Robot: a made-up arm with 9 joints.
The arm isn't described. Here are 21 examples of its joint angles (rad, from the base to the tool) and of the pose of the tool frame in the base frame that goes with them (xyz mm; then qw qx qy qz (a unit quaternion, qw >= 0)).
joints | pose
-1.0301 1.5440 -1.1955 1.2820 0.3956 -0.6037 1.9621 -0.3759 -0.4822 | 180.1 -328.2 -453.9 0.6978 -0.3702 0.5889 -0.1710
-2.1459 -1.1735 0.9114 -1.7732 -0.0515 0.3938 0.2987 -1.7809 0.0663 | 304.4 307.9 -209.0 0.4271 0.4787 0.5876 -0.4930
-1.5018 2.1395 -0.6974 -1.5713 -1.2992 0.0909 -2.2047 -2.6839 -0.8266 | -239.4 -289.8 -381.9 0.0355 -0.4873 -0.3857 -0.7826
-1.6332 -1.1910 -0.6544 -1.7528 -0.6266 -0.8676 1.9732 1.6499 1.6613 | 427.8 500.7 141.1 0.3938 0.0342 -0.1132 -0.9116
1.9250 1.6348 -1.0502 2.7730 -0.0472 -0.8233 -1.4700 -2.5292 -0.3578 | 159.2 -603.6 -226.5 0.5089 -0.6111 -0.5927 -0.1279
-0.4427 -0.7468 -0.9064 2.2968 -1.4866 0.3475 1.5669 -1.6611 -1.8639 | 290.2 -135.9 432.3 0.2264 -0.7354 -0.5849 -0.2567
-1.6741 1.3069 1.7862 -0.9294 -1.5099 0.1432 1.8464 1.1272 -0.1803 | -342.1 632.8 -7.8 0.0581 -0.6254 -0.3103 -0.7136
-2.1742 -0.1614 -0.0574 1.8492 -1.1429 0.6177 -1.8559 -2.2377 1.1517 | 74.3 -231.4 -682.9 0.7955 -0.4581 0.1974 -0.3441
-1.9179 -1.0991 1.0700 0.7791 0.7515 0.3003 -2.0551 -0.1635 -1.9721 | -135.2 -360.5 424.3 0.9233 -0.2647 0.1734 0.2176
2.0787 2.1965 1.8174 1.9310 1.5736 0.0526 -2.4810 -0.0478 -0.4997 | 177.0 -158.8 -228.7 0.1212 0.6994 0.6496 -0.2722
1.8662 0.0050 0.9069 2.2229 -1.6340 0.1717 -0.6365 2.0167 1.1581 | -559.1 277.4 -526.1 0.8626 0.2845 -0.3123 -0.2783
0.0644 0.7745 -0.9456 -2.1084 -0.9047 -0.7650 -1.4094 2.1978 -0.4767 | 5.7 306.5 354.7 0.0374 -0.6271 -0.2098 0.7492
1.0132 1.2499 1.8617 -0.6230 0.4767 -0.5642 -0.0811 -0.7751 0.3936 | 417.3 278.6 166.0 0.5883 0.3426 -0.5317 0.5037
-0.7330 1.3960 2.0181 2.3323 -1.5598 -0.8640 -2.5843 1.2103 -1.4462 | -120.2 447.7 -524.4 0.1558 0.6678 0.6052 0.4044
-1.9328 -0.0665 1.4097 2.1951 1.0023 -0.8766 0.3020 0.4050 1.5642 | -151.7 -877.6 75.1 0.7977 -0.1735 -0.5680 0.1045
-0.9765 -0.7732 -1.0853 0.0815 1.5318 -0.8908 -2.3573 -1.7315 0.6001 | -220.3 -332.4 -86.5 0.5189 -0.7187 0.3342 -0.3203
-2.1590 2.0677 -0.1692 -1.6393 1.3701 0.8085 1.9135 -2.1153 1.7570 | -295.1 -35.8 175.1 0.7850 0.2754 0.1413 0.5366
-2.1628 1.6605 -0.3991 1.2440 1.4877 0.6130 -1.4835 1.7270 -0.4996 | 19.5 422.5 521.1 0.3675 -0.5050 0.7063 -0.3332
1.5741 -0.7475 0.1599 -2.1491 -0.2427 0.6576 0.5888 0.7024 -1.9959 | -386.4 441.4 267.2 0.6978 -0.1096 -0.2193 -0.6730
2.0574 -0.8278 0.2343 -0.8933 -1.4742 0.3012 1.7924 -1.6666 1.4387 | -406.7 416.7 -431.5 0.5171 0.6080 -0.3858 0.4626
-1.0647 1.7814 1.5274 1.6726 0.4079 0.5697 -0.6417 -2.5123 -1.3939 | -162.6 622.2 418.4 0.1792 0.0087 -0.9835 0.0254
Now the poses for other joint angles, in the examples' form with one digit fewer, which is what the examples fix.
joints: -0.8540 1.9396 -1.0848 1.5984 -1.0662 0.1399 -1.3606 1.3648 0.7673
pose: -188 106 -917 0.620 0.238 -0.667 -0.337
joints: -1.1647 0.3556 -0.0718 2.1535 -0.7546 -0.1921 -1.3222 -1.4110 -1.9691
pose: -290 -495 -298 0.429 -0.446 -0.026 0.785
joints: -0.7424 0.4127 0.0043 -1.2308 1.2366 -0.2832 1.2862 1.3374 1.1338
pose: -145 194 485 0.230 -0.720 -0.145 0.638
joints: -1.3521 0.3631 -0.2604 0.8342 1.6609 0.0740 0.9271 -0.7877 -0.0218
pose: -193 335 -276 0.596 0.389 0.208 0.671
